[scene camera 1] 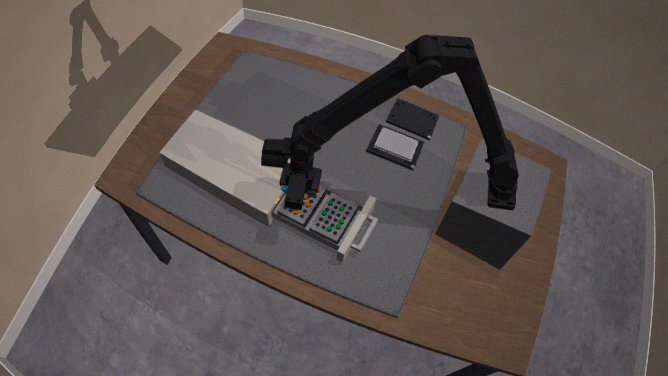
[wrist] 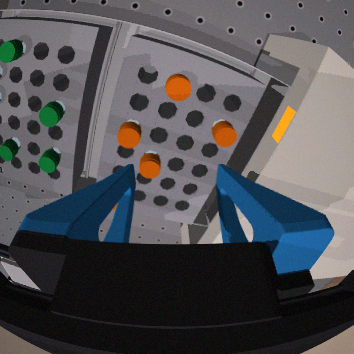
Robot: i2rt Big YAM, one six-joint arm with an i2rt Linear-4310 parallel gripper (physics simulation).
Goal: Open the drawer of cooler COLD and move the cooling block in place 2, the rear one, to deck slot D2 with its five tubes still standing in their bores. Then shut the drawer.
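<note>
The drawer stands open from the pale cooler housing. In it, the rear cooling block sits next to the housing, with several orange-capped tubes upright in its bores. One orange cap is mostly hidden behind the left finger in the wrist view. The front cooling block holds green-capped tubes. My gripper is partly open and empty, its blue fingertips over the rear block; their height above it is hard to judge. No slot label for D2 is readable.
A bare dark plate lies at the back of the perforated deck. Next to it, another dark plate carries a pale slab. The drawer's handle projects from its front panel. The arm's pedestal stands at the right.
</note>
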